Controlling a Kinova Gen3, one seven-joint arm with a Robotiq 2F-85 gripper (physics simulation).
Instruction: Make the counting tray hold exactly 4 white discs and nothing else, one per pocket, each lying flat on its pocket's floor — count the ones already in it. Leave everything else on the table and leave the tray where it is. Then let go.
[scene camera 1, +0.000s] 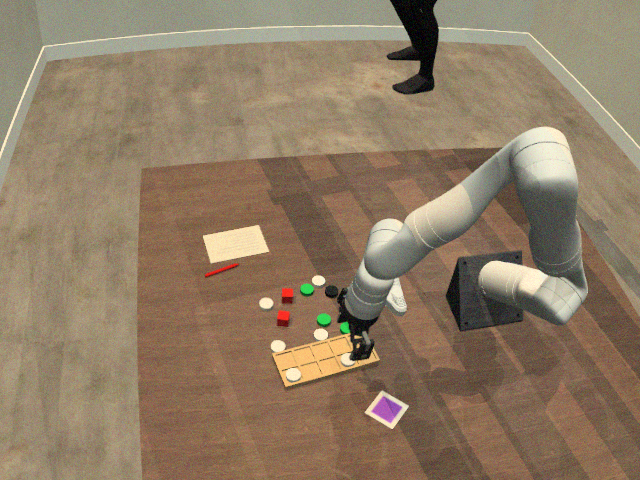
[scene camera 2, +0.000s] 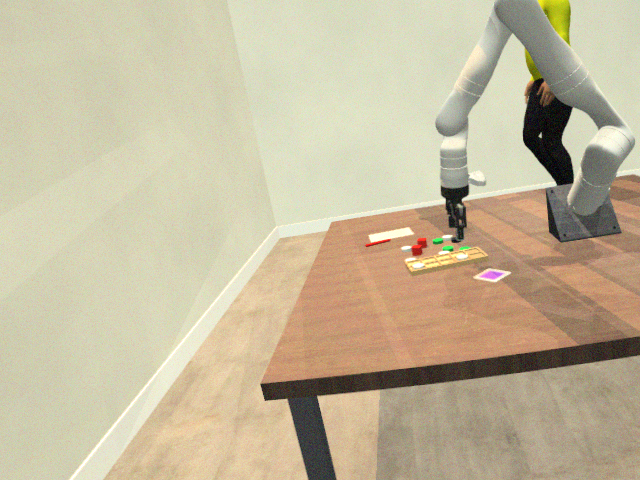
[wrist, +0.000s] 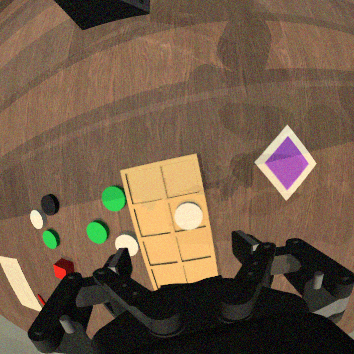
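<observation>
The wooden counting tray (scene camera 1: 305, 356) (wrist: 181, 180) holds two white discs. One white disc (scene camera 1: 293, 375) (scene camera 2: 417, 266) is in the near-row pocket at the left end; the other white disc (scene camera 1: 347, 360) (scene camera 2: 461, 256) (wrist: 188, 216) is in the same row, second from the right end. Four white discs lie on the table: one (scene camera 1: 278, 346) by the tray's left corner, one (scene camera 1: 320, 334) (wrist: 126, 245) by its far long edge, one (scene camera 1: 266, 303) left of the red cubes, one (scene camera 1: 318, 280) (wrist: 36, 219) at the back. My gripper (scene camera 1: 351, 336) (scene camera 2: 455, 232) (wrist: 181, 250) is open and empty, above the tray area.
Three green discs (scene camera 1: 323, 319) (wrist: 97, 232), a black disc (scene camera 1: 331, 291) (wrist: 50, 204) and two red cubes (scene camera 1: 287, 295) (scene camera 2: 416, 250) lie beyond the tray. A red pen (scene camera 1: 221, 270) and paper (scene camera 1: 235, 243) lie farther back. A purple-centred card (scene camera 1: 386, 409) (wrist: 286, 162) lies on the near side.
</observation>
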